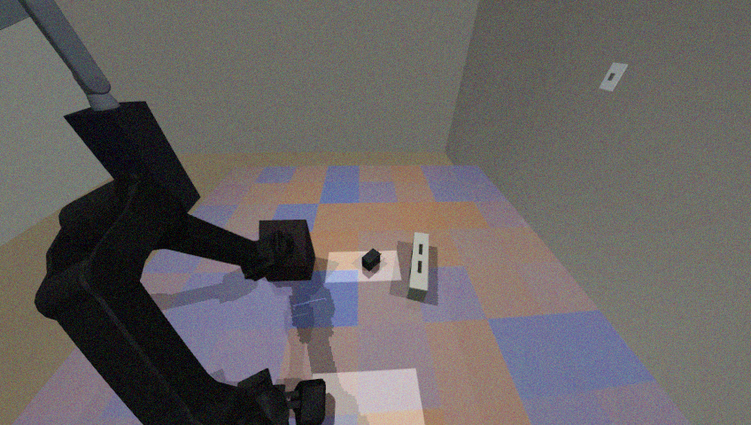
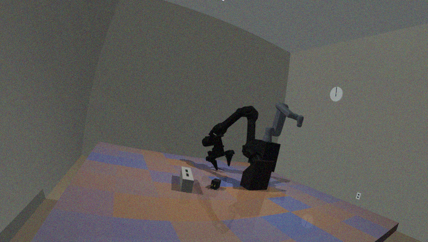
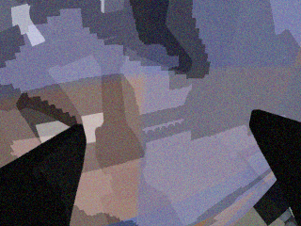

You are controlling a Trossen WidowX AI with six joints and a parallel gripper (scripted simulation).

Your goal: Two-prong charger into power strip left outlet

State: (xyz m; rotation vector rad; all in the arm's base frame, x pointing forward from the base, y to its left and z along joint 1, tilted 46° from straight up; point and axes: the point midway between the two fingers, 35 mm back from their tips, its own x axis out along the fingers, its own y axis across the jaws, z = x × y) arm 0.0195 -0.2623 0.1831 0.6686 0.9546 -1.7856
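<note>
My gripper tip is now 24 cm short of the two-prong charger and 32 cm to the right of it.
</note>
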